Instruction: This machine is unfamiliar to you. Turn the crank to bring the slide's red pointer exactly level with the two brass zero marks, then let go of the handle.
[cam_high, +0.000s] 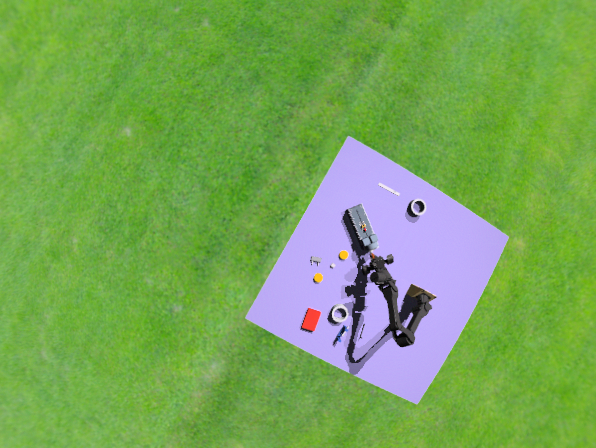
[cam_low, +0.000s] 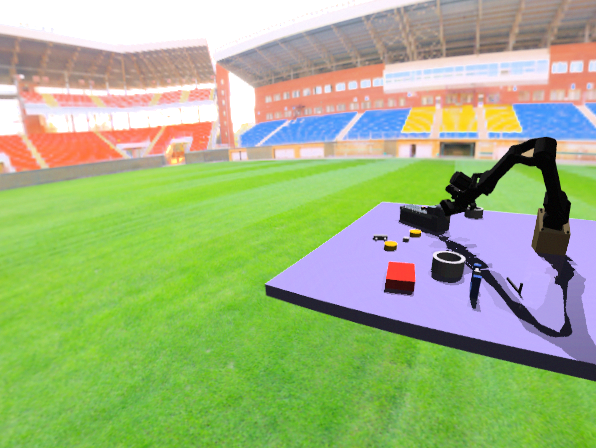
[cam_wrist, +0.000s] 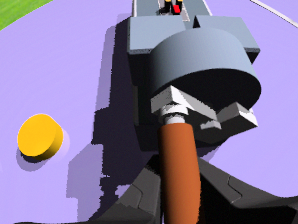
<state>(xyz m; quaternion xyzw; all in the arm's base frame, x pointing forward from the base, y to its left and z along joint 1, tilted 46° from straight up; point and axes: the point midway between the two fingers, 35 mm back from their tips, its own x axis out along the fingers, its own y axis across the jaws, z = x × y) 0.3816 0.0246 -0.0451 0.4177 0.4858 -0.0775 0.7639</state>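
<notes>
The red pointer lies 11 cm ahead of my gripper tip and 10 cm to the right of it. From my gripper tip the other things lie so: brown crank handle (1 cm behind, 1 cm to the left, 3 cm above); white bar (11 cm ahead, 40 cm to the right, 8 cm below); small grey bracket (23 cm ahead, 22 cm to the left, 8 cm below).
</notes>
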